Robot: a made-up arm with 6 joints.
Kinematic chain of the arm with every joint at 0, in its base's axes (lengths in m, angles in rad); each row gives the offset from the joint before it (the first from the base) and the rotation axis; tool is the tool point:
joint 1: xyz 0 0 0.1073 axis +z
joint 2: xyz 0 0.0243 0 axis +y
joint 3: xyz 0 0 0.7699 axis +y
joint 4: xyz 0 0 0.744 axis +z
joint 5: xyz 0 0 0 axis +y
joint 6: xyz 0 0 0.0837 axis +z
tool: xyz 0 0 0
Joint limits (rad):
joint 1: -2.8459..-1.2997
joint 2: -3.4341..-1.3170
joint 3: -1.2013..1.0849
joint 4: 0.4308..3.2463
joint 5: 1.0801..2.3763
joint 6: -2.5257..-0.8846
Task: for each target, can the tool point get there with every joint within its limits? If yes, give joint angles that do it. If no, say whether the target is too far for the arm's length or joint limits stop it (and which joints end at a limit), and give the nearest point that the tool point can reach.
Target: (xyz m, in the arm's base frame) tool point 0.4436 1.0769 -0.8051
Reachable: yes | joints -1.8748 -1.9817 -0.5571 1.1812 1.4274 -2.0465
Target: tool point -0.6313 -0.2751 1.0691
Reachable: no: joint limits stop it (at a limit: joint 1, joint 2, joint 3, joint 4) | nearest point -0.1694 0.8247 1.0172 | short by 1.194 m
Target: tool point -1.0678 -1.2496 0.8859
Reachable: no: too far | nearest point -0.6479 -0.7582 -0.6103 | short by 1.630 m
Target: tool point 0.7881 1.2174 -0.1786
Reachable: yes | joints -2.0842 -1.6625 -0.2759 0.9739 1.9529 -1.0359
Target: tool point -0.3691 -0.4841 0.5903
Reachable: no: joint limits stop it (at a limit: joint 2, joint 3) | nearest point -0.5710 -0.7488 -0.6065 | short by 1.242 m
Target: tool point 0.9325 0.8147 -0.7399
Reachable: yes | joints -2.3600 -2.4268 0.4364 0.7777 1.1797 -1.4164
